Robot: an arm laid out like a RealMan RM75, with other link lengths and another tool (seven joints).
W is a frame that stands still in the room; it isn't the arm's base.
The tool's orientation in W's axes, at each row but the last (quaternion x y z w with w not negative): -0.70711 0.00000 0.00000 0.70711; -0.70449 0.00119 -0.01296 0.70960; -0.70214 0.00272 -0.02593 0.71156; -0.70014 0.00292 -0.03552 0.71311; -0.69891 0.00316 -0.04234 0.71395; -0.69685 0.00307 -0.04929 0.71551; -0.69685 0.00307 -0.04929 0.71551; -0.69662 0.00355 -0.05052 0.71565; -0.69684 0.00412 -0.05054 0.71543; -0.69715 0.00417 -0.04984 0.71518; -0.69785 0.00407 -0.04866 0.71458; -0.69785 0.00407 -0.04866 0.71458
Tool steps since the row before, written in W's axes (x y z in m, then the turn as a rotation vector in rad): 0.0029 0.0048 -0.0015 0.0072 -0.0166 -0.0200; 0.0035 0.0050 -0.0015 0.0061 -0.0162 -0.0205; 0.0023 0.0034 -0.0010 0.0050 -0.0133 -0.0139; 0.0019 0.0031 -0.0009 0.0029 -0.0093 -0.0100; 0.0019 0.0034 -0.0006 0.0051 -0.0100 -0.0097; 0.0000 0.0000 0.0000 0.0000 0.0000 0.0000; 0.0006 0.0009 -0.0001 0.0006 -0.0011 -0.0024; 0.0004 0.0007 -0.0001 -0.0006 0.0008 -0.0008; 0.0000 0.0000 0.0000 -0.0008 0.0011 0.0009; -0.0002 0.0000 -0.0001 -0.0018 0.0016 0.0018; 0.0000 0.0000 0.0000 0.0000 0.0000 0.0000; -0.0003 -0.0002 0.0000 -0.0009 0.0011 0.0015
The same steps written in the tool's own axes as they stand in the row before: 0.0029 0.0015 0.0048 0.0072 0.0200 -0.0166; 0.0034 0.0016 0.0051 0.0061 0.0205 -0.0162; 0.0021 0.0011 0.0035 0.0051 0.0139 -0.0133; 0.0017 0.0010 0.0032 0.0029 0.0100 -0.0093; 0.0016 0.0008 0.0035 0.0052 0.0098 -0.0099; 0.0000 0.0000 0.0000 0.0000 0.0000 0.0000; 0.0005 0.0002 0.0009 0.0005 0.0024 -0.0011; 0.0003 0.0001 0.0007 -0.0007 0.0008 0.0007; 0.0000 0.0000 0.0000 -0.0008 -0.0009 0.0011; -0.0002 0.0001 0.0000 -0.0018 -0.0019 0.0015; 0.0000 0.0000 0.0000 0.0000 0.0000 0.0000; -0.0003 0.0000 -0.0002 -0.0009 -0.0015 0.0011
